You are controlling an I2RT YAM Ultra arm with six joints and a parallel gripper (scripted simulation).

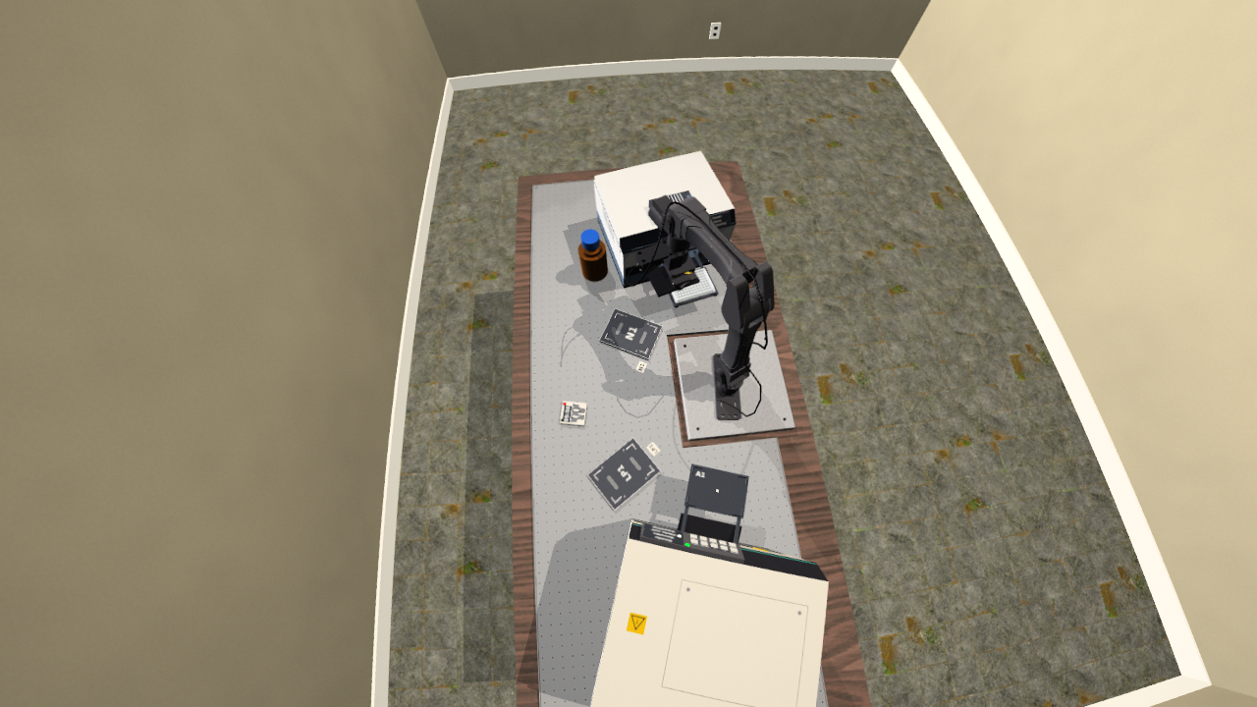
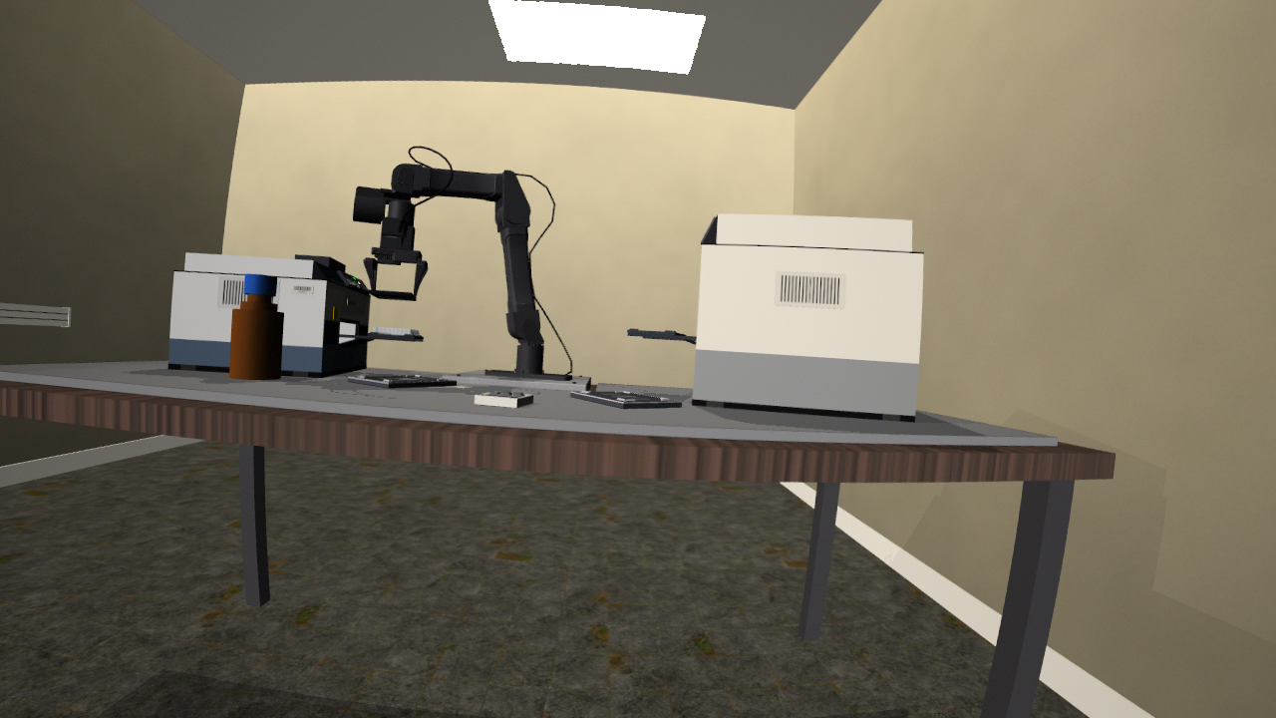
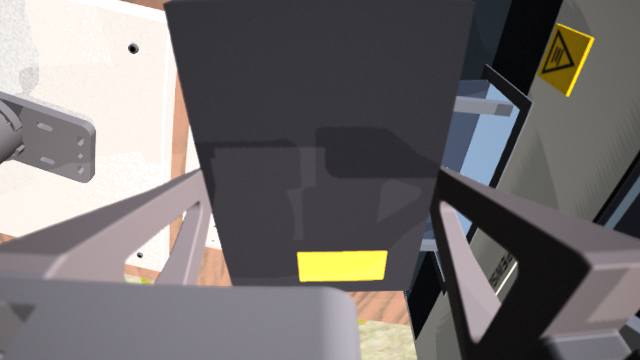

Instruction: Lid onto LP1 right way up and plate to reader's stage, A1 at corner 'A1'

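The clear well plate is 60 mm behind my hand, 20 mm to the right of it and 80 mm below it. The rest, counted from my hand: LP1 tag 50 mm ahead, 450 mm to the left, 180 mm below; then lid right at my hand; then capped brown bottle 240 mm ahead, 130 mm to the right, 70 mm below.
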